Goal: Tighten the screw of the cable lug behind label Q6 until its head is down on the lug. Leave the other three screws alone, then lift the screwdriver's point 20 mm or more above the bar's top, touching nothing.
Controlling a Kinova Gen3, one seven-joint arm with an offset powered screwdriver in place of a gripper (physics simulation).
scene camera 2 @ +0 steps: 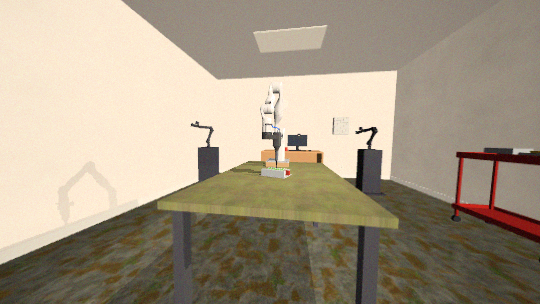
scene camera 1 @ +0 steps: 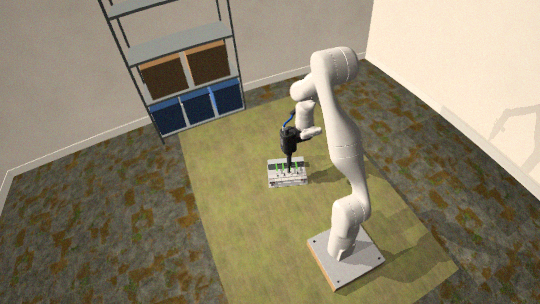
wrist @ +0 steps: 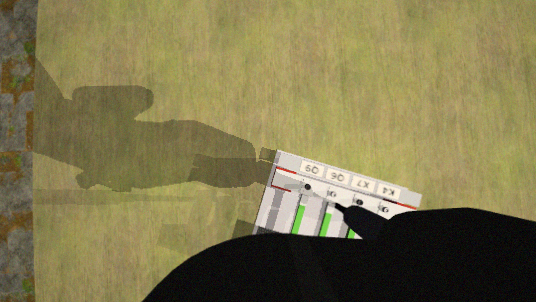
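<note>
My screwdriver points down at the pale terminal block. In the wrist view its dark point shows low at the block, just on the cable side of the screw behind label Q6, not centred on it. Whether the point touches the lug, and whether that screw's head is down, I cannot tell. The Q9 screw, X7 screw and K4 screw stand in the same row. The black tool body hides the block's cable side.
The block stands on the green table. The arm's base plate is at the near right in scene camera 1. A shelf rack with bins stands beyond the table. A red cart is at the right in scene camera 2.
</note>
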